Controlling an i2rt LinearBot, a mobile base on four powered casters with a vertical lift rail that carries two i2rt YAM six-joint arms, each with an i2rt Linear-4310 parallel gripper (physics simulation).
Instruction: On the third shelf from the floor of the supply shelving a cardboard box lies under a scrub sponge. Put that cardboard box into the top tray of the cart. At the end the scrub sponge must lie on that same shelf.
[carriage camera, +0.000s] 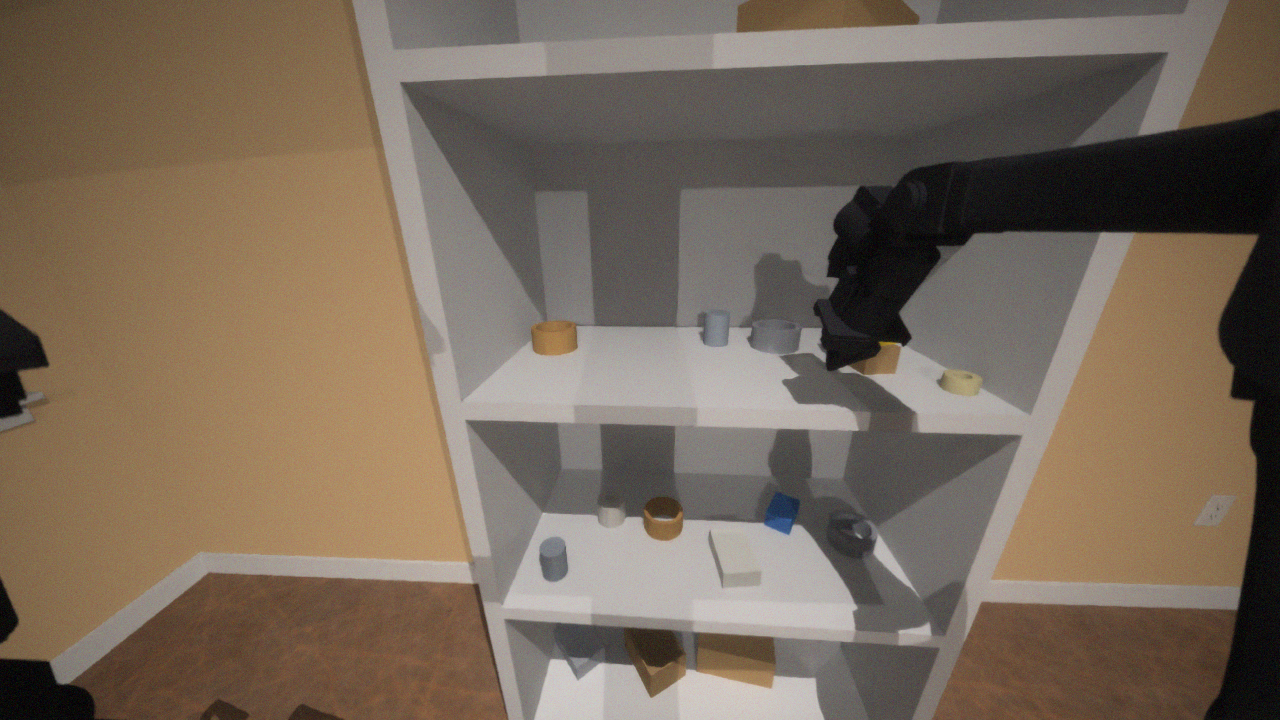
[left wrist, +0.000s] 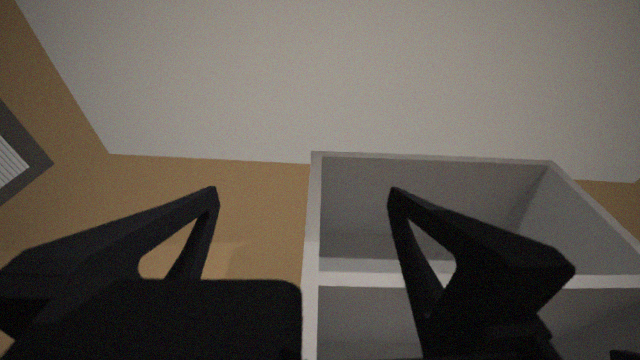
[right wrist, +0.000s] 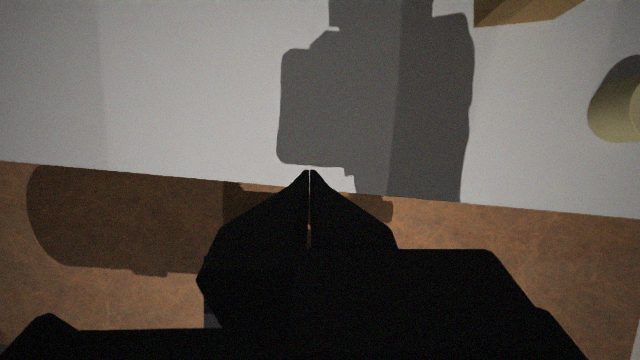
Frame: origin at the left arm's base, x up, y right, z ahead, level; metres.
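Seen in the pictures: left gripper, fingertip midpoint: (left wrist: 304, 195); right gripper, fingertip midpoint: (carriage camera: 828, 367) (right wrist: 309, 178).
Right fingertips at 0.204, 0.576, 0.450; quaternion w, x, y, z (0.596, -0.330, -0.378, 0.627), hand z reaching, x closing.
Note:
A point is followed by its place in that frame, as x, y, z.
The cardboard box (carriage camera: 881, 360) @(0.168, 0.724, 0.575) (right wrist: 525, 11) @(0.157, 0.722, 0.575) lies toward the right of the shelf (carriage camera: 626, 380) @(0.142, 0.274, 0.542) (right wrist: 190, 110) @(0.142, 0.464, 0.498). A thin yellow strip of the scrub sponge (carriage camera: 889, 343) @(0.194, 0.742, 0.593) shows on its top; my right gripper hides the rest in the carriage view. My right gripper (carriage camera: 834, 361) @(0.204, 0.576, 0.450) (right wrist: 309, 178) @(0.204, 0.576, 0.450) is shut and empty, pointing down in front of the box; in the right wrist view its tips overlap the shelf's front edge, the box beyond at upper right. My left gripper (left wrist: 304, 195) @(0.437, -0.009, 0.044) is open and empty, left of the shelving, partly seen at the carriage view's left edge. The cart does not show.
On the box's shelf are an orange ring (carriage camera: 554, 338) @(0.179, 0.116, 0.671), a blue-grey cylinder (carriage camera: 716, 328) @(0.184, 0.455, 0.727), a grey ring (carriage camera: 775, 336) @(0.179, 0.568, 0.683) and a pale yellow ring (carriage camera: 960, 383) @(0.161, 0.803, 0.493) (right wrist: 612, 112) @(0.158, 0.794, 0.507) right of the box. The board above (carriage camera: 626, 53) @(0.585, 0.292, 0.444) and the right side panel (carriage camera: 1087, 268) @(0.347, 0.857, 0.425) bound the bay.

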